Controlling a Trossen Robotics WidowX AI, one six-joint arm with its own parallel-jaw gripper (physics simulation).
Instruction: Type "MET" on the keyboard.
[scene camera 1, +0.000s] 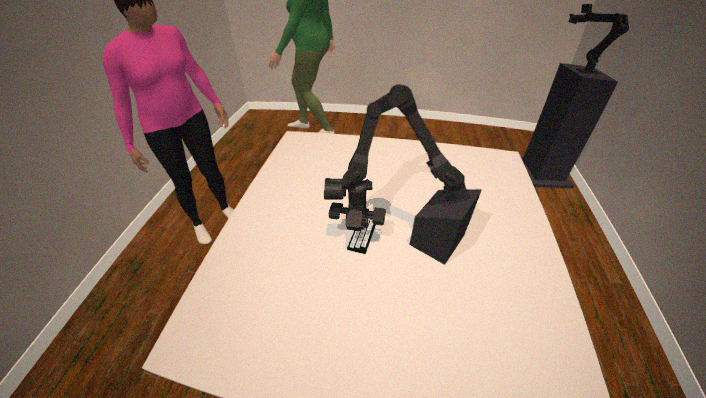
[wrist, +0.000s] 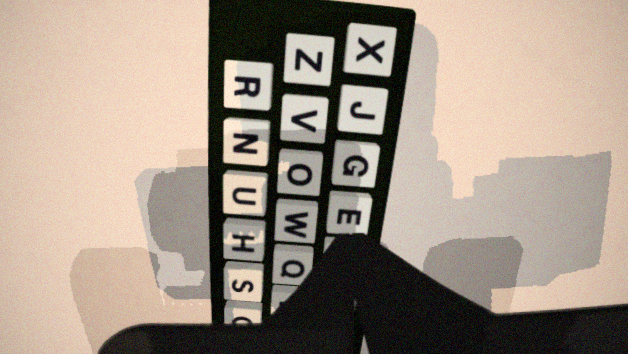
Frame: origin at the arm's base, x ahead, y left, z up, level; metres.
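Seen in the pictures: gripper, fingertip midpoint: (wrist: 350, 246); arm's base, link origin: (scene camera 1: 458, 196).
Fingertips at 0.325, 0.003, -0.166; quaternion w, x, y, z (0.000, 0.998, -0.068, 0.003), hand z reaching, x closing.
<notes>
Pixels of each thing's top centre, then the offset from my fingertips to it, as dx, dy, dz. Level surfaces: height alone.
- black keyboard, top centre: (wrist: 291, 279) (scene camera 1: 364, 228) -0.024, -0.019, -0.014
- E key, top centre: (wrist: 349, 216) +0.002, +0.004, -0.014
- G key, top centre: (wrist: 355, 166) +0.006, +0.022, -0.014
- W key, top centre: (wrist: 295, 224) -0.018, +0.004, -0.014
- white mat, surface height: dz -0.032
The black keyboard (scene camera 1: 358, 250) (wrist: 240, 30) lies flat on the white mat, with three rows of pale letter keys. My gripper (scene camera 1: 356, 227) (wrist: 350, 246) is shut and empty, pointing down over the keyboard. In the wrist view its joined tips are at the lower edge of the E key (wrist: 348, 216), overlapping it slightly; whether they touch it cannot be told. The G key (wrist: 356, 165) is above E, and the W key (wrist: 296, 223) is to its left. The key below E is mostly hidden by the fingers. The M and T keys do not show in the wrist view.
My arm's dark base block (scene camera 1: 440, 225) stands on the white mat (scene camera 1: 350, 320), right of the keyboard. A person in pink (scene camera 1: 157, 80) stands at the left, and a person in green (scene camera 1: 312, 30) at the back. A dark pedestal (scene camera 1: 570, 120) with another arm (scene camera 1: 607, 40) stands at the back right.
</notes>
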